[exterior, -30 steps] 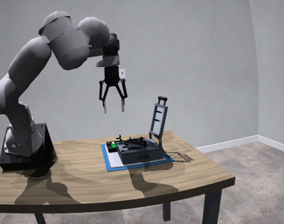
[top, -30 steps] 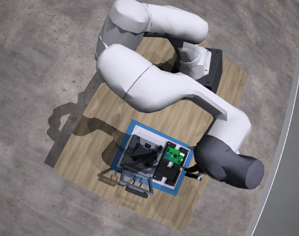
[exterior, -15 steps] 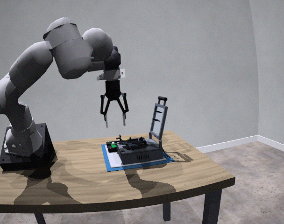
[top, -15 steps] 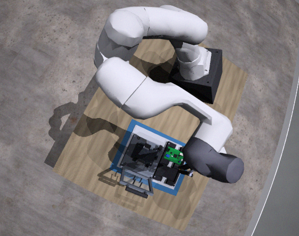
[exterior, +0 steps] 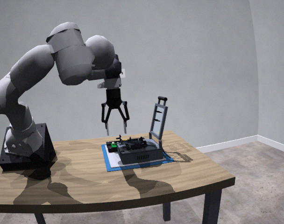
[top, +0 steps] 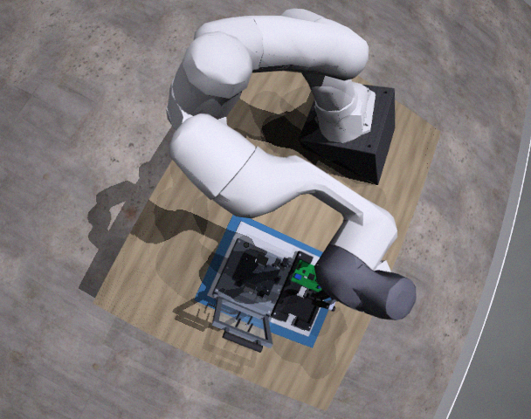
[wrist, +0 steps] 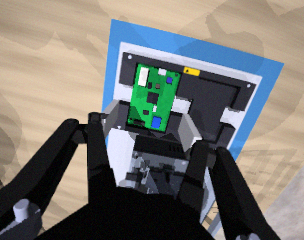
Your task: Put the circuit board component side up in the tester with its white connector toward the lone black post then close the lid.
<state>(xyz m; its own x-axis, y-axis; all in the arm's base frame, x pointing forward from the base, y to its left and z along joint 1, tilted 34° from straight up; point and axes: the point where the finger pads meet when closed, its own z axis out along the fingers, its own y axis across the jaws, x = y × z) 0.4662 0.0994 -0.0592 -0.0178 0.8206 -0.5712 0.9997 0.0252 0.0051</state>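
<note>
Now: the green circuit board 10 mm to the left of my hand and 90 mm below it. The rest, counted from my hand: tester lid (190 mm ahead, 160 mm to the right, 70 mm above); tester (90 mm ahead, 130 mm to the right).
</note>
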